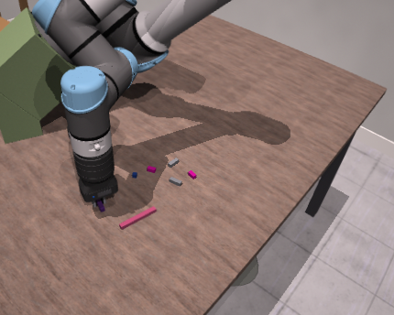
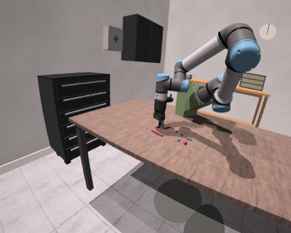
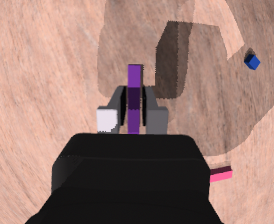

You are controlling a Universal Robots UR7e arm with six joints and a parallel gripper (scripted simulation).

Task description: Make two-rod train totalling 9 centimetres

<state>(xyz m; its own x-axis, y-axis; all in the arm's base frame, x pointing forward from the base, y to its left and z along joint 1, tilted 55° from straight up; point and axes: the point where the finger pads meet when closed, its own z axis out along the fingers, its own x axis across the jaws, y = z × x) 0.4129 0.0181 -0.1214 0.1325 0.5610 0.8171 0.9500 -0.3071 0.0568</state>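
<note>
Now: hand 1 cm above the purple rod. Also, from my hand: blue rod: 11 cm to the left, 2 cm behind, 1 cm below; pink rod: 9 cm ahead, 5 cm to the left, 1 cm below.
</note>
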